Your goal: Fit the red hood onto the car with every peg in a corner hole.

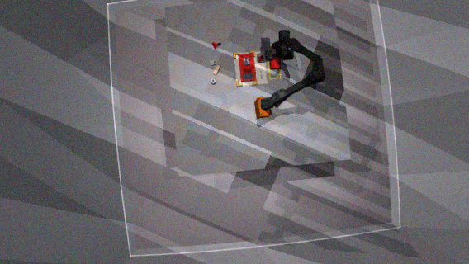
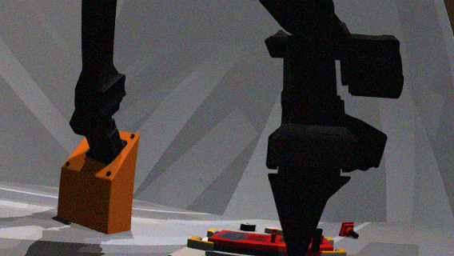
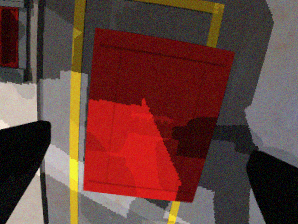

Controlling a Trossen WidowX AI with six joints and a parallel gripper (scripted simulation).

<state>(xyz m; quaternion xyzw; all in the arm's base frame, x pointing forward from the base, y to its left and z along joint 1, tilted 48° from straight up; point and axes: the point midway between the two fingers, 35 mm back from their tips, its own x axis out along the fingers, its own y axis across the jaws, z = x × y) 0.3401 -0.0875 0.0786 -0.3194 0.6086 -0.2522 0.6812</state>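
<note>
Right now my gripper tip is 40 mm above the red hood. Also, from my gripper tip: grey part 460 mm to the left, 50 mm below; tan block 50 mm behind, 430 mm to the left, 40 mm below.
</note>
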